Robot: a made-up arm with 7 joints.
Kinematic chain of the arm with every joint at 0, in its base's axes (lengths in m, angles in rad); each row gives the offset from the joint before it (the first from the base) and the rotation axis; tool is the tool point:
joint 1: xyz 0 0 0.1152 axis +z
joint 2: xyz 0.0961 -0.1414 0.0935 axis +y
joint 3: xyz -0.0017 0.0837 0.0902 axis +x
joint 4: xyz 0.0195 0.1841 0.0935 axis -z
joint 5: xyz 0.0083 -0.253 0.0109 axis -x
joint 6: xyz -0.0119 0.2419 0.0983 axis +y
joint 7: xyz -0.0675 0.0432 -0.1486 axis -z
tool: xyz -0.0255 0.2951 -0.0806
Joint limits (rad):
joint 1: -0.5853..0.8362
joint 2: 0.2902..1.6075
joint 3: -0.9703..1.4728
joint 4: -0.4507..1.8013
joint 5: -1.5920..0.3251
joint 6: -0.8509..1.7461
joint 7: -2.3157..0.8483
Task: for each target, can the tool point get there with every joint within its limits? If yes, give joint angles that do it. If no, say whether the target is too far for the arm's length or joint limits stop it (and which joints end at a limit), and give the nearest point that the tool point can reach.
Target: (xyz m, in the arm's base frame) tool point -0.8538 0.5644 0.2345
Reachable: no: joint limits stop it (at a limit: joint 2, joint 3, joint 4, joint 5) | nearest point -0.7158 0.4732 0.2681 | short by 0.169 m
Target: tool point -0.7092 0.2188 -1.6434
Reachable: no: too far | nearest point -0.2070 0.1896 -0.2177 | short by 1.512 m
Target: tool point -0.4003 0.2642 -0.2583
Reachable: no: joint limits stop it (at a limit: joint 1, joint 2, joint 3, joint 4) | nearest point -0.3265 0.2553 -0.1533 | short by 0.129 m
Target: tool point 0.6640 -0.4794 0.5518
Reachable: yes | joints -0.4681 1.2275 0.5217 1.3256 -1.4340 0.7736 0.5182
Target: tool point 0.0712 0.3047 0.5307
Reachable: yes | joints -0.1254 1.3903 -0.4062 0.2904 -0.1352 0.1073 -1.3361
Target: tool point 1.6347 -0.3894 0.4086
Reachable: no: too far | nearest point 1.0509 -0.2503 0.4343 | short by 0.601 m
